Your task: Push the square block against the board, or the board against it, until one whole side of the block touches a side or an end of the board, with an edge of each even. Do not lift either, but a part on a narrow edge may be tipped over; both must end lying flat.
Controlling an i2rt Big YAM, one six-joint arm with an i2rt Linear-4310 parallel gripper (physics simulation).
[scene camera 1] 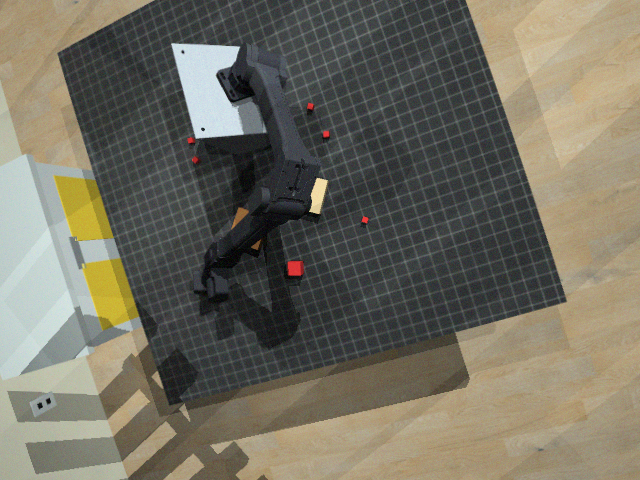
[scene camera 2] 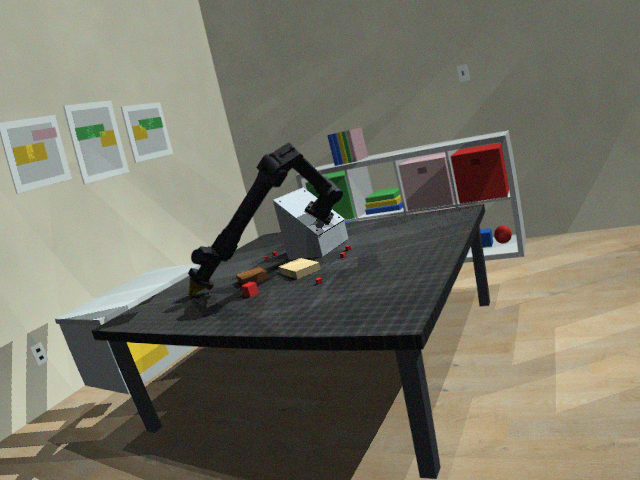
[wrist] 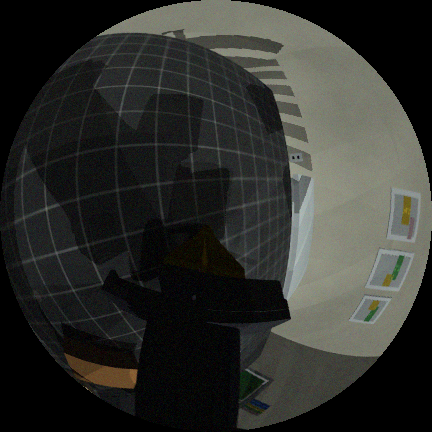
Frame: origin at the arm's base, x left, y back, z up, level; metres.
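Where they show: gripper, fingertip midpoint: (scene camera 1: 206,293) (scene camera 2: 190,296) (wrist: 205,229); arm's base at its link origin: (scene camera 1: 241,82) (scene camera 2: 318,213).
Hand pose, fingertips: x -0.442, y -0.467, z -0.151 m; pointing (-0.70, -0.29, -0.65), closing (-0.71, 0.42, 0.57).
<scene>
Each offset is from my fingertips to the top centre of the thing. Level surfaces: height alone.
The square block, orange-brown @(dx +0.236, dy +0.124, dz +0.025 m) (scene camera 1: 239,218) (scene camera 2: 253,275) (wrist: 107,374), lies flat, partly hidden under the arm in scene camera 1. The board, pale tan @(dx +0.431, dy +0.154, dz +0.025 m) (scene camera 1: 320,195) (scene camera 2: 299,268), lies flat on the robot-base side of it; a gap separates them in scene camera 2. The arm hides part of the board in scene camera 1. My gripper (scene camera 1: 209,293) (scene camera 2: 194,294) (wrist: 205,229) is shut and empty, pointing down low over the table, apart from the block on its side away from the board. Whether the tips touch the table cannot be told.
A red cube @(dx +0.317, dy -0.049, dz +0.036 m) (scene camera 1: 295,268) (scene camera 2: 250,289) stands near the block. Small red cubes @(dx +0.570, dy -0.009, dz +0.012 m) (scene camera 1: 364,220) (scene camera 2: 318,281) lie scattered around the board and the robot's white base (scene camera 1: 206,98) (scene camera 2: 299,235). A white cabinet (scene camera 2: 85,310) stands beside the dark gridded table @(dz -0.004 m) (scene camera 1: 439,206) (scene camera 2: 361,310).
</scene>
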